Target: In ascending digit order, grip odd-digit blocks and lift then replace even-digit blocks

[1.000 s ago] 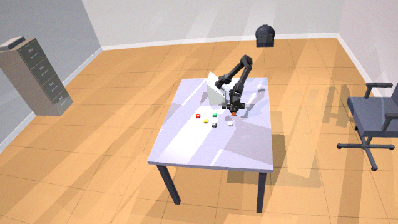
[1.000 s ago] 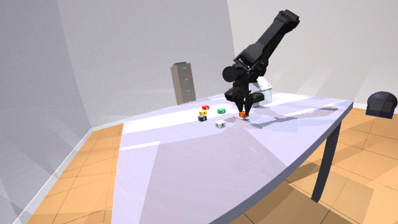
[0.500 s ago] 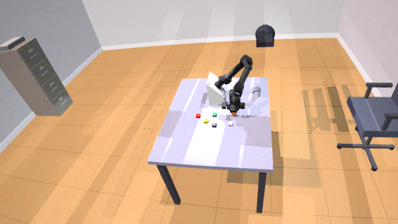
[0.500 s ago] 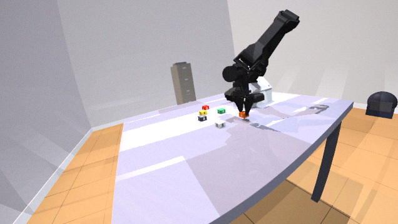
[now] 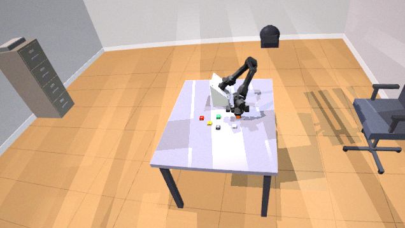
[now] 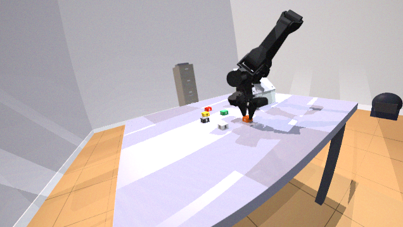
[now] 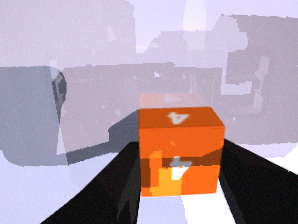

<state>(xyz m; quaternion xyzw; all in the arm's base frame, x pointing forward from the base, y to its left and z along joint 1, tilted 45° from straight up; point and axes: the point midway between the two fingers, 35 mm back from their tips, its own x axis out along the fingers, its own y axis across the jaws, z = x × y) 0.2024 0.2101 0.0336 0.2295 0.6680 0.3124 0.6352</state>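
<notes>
Now: the orange block right at my gripper tip. From my gripper tip the other things lie so: white block 120 mm ahead, 10 mm to the right; green block 160 mm to the right, 20 mm ahead; black block 140 mm to the right, 140 mm ahead.
</notes>
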